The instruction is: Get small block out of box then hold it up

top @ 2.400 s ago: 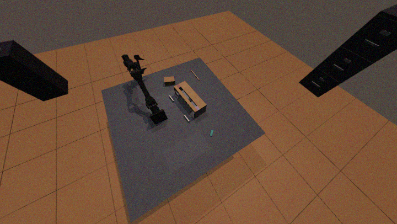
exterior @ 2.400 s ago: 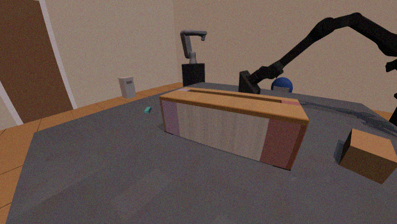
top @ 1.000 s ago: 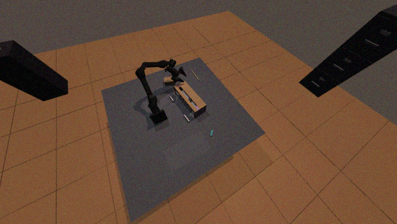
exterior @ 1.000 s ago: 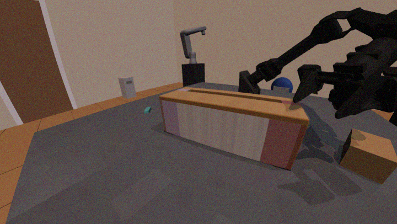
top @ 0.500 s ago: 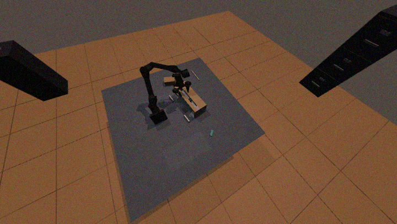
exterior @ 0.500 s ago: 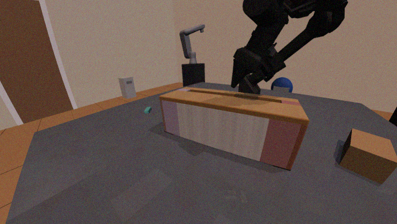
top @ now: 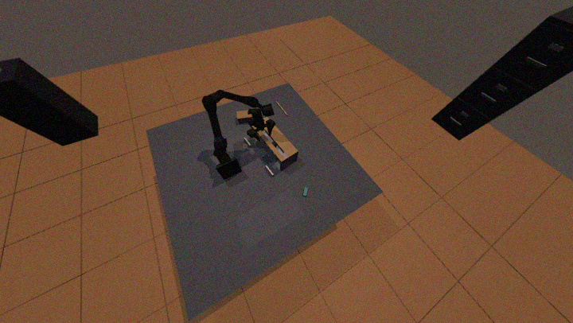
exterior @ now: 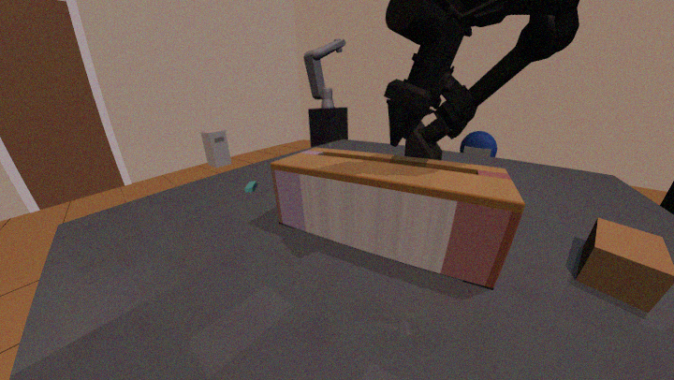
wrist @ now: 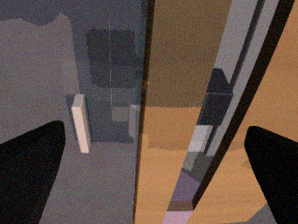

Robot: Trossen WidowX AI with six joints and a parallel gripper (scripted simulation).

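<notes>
My gripper tip is now 3 cm short of the long box and 9 cm above it. Round my gripper tip: small teal piece: 9 cm ahead, 41 cm to the right, 15 cm below.
</notes>
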